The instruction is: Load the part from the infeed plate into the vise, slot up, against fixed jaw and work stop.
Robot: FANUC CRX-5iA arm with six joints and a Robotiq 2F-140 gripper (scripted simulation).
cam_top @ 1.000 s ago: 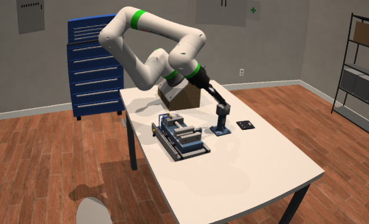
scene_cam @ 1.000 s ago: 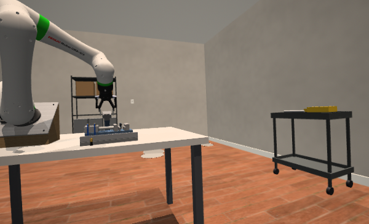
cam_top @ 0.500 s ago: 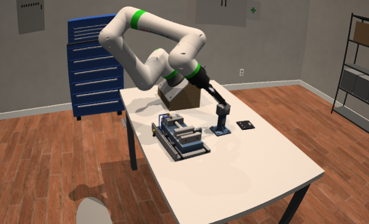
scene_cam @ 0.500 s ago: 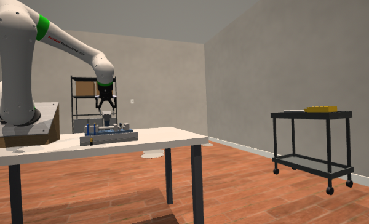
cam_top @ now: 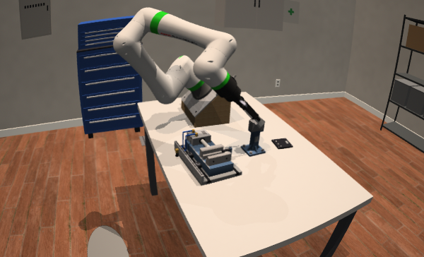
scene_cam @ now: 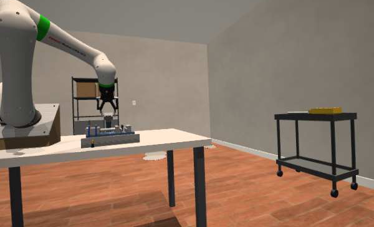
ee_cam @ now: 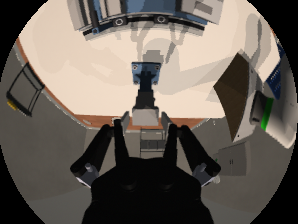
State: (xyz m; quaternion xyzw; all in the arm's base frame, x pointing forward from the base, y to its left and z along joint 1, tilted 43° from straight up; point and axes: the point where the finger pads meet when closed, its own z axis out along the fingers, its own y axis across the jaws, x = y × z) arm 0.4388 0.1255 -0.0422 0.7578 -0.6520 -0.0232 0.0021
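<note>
My gripper is now 3 cm above the part and 2 cm to the right of it. Also, from my hand: dark infeed plate 19 cm to the left, 17 cm below, 2 cm behind.
</note>
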